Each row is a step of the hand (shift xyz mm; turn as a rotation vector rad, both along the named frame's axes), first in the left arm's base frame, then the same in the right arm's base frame.
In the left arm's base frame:
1: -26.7 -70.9 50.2 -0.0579 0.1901 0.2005
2: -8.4 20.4 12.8 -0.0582 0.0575 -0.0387
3: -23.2 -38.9 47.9 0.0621 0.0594 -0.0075
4: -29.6 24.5 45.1 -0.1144 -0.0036 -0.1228
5: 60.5 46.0 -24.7 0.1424 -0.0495 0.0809
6: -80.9 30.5 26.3 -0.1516 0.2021 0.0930
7: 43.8 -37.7 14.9 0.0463 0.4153 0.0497
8: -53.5 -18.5 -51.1 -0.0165 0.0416 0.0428
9: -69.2 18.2 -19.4 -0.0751 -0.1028 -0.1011
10: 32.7 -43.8 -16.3 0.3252 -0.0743 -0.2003
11: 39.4 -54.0 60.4 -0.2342 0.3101 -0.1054
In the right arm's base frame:
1: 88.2 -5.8 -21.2 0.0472 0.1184 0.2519
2: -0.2 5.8 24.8 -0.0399 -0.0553 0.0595
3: 65.9 2.6 0.6 -0.0647 0.0561 0.0103
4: 27.9 9.9 51.3 -0.0406 -0.1626 0.0099
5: -68.0 41.6 -5.7 0.0329 0.1471 -0.0810
6: 30.5 -39.4 75.4 0.0000 -0.0156 0.2688
7: 16.7 34.3 -45.9 -0.2341 0.1568 0.3125
8: -4.4 -75.9 -5.8 0.0110 0.0223 0.0567
9: 1.5 -60.7 42.5 0.0198 -0.1412 -0.0781
10: 2.8 5.6 -56.7 -0.2181 0.1120 -0.3021
11: 60.1 54.8 -38.8 -0.1731 -0.1749 0.3187

